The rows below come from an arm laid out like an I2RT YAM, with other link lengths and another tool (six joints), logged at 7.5 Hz.
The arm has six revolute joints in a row. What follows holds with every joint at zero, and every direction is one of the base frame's.
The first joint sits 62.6 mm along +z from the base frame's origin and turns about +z.
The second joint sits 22.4 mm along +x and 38 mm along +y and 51 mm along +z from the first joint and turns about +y.
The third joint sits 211.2 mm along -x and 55 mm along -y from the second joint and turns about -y.
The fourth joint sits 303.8 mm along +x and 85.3 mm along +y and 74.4 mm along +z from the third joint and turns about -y.
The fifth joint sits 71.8 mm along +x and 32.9 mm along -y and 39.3 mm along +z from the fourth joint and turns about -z.
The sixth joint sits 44.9 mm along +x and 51 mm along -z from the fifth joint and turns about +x.
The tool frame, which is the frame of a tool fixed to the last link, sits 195 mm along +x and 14 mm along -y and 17 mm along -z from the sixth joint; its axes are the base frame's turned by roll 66.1, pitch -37.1 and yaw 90 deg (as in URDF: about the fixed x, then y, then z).
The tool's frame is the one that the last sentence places.
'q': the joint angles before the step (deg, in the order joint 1, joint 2, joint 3, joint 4, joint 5, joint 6). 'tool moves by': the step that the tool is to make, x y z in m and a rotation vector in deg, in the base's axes. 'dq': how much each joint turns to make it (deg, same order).
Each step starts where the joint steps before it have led.
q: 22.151, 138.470, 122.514, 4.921, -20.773, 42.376
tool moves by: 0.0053, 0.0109, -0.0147, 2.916, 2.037, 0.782
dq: 0.134, 4.797, 4.052, 1.252, -1.286, 3.531
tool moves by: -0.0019, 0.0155, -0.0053, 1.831, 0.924, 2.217
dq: 0.465, 3.803, 4.285, 0.091, -2.088, 1.849
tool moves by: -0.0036, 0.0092, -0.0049, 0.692, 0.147, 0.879
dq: 0.585, 1.058, 0.352, 1.128, -0.407, 0.697
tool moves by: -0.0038, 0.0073, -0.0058, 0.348, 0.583, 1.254
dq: 0.302, 1.283, 1.089, -0.022, -1.031, 0.424
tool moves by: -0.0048, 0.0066, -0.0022, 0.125, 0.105, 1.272
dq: 0.315, 0.526, 0.417, 0.060, -0.970, -0.009
